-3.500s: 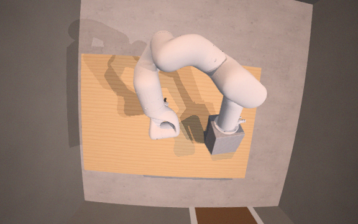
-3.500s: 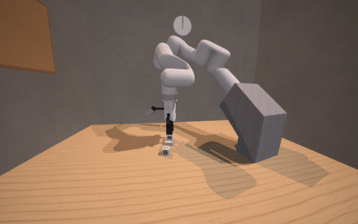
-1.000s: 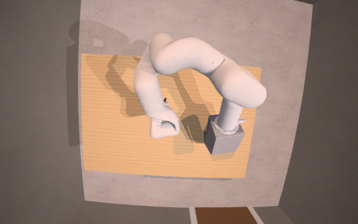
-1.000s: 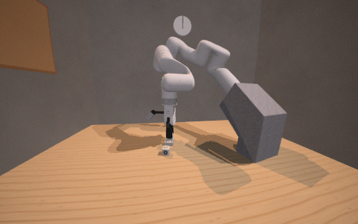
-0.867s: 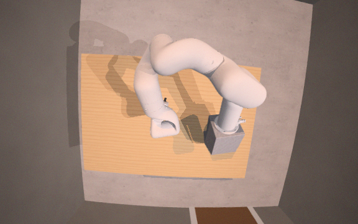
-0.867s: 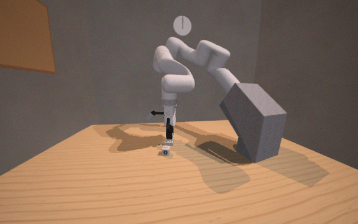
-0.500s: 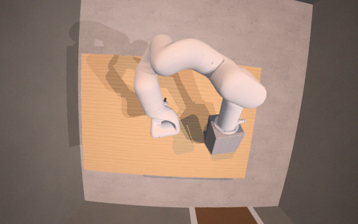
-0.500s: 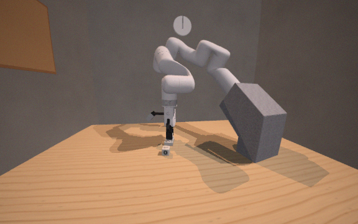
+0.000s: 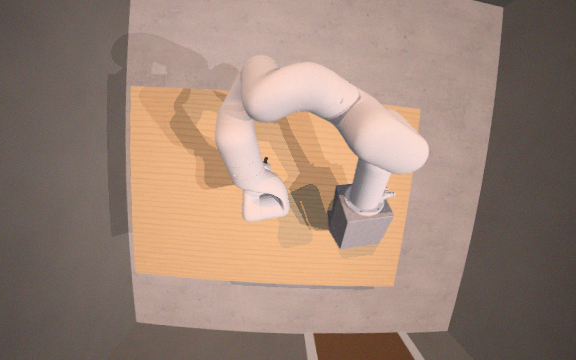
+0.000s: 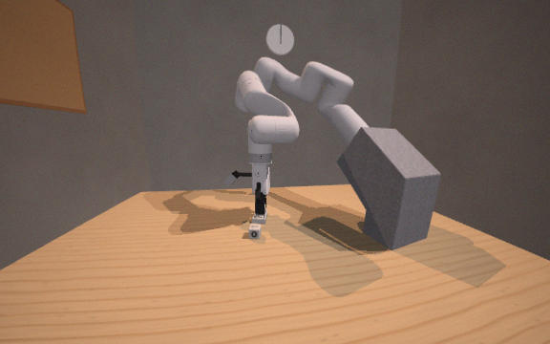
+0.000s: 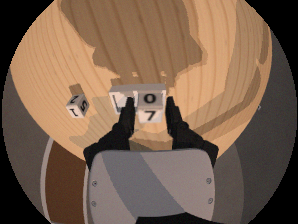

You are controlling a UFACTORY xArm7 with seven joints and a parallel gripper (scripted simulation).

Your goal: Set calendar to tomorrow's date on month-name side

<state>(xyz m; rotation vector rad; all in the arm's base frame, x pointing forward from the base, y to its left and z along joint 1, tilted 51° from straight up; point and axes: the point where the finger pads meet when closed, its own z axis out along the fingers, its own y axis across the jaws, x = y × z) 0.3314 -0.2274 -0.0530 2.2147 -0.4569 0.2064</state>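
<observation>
Now: hand 10 mm short of the white calendar tray, 20 mm to the right of it and 30 mm above it.
</observation>
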